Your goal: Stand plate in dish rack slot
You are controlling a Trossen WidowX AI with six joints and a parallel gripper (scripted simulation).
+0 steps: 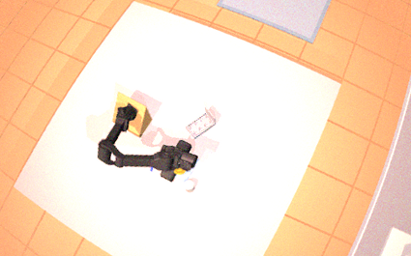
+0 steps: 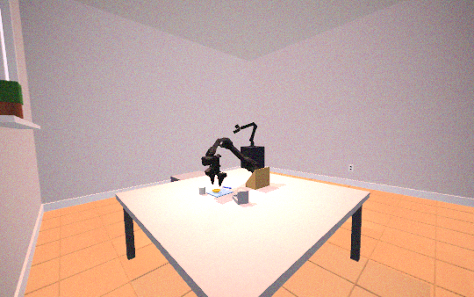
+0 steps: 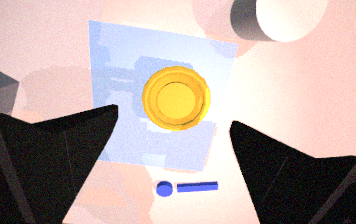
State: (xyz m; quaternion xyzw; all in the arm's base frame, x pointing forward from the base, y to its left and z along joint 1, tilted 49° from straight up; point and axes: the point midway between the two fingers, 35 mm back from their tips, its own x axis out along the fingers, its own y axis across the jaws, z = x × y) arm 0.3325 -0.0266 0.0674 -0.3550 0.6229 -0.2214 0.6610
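Right now the yellow plate is 4 cm below my gripper tip. The rest, counted from my gripper tip: white cup: 9 cm ahead, 4 cm to the right, 3 cm below; then light blue mat: 2 cm behind, 1 cm to the left, 5 cm below; then blue spoon: 12 cm behind, 4 cm to the right, 5 cm below.
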